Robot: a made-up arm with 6 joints. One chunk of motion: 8 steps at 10 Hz.
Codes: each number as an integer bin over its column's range. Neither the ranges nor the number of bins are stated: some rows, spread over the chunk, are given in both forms.
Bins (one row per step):
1: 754 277 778 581 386 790
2: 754 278 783 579 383 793
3: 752 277 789 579 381 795
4: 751 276 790 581 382 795
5: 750 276 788 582 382 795
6: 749 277 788 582 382 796
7: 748 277 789 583 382 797
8: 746 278 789 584 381 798
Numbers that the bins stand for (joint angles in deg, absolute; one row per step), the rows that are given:
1: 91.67 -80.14 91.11 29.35 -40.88 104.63
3: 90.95 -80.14 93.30 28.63 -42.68 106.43
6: 89.86 -80.14 93.10 29.71 -42.32 106.79
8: 88.78 -79.78 93.30 30.44 -42.68 107.51
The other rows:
2: 91.67 -79.78 92.11 28.63 -41.96 105.71
4: 90.59 -80.50 93.50 29.35 -42.32 106.43
5: 90.23 -80.50 93.10 29.71 -42.32 106.43
7: 89.50 -80.14 93.30 30.08 -42.32 107.15

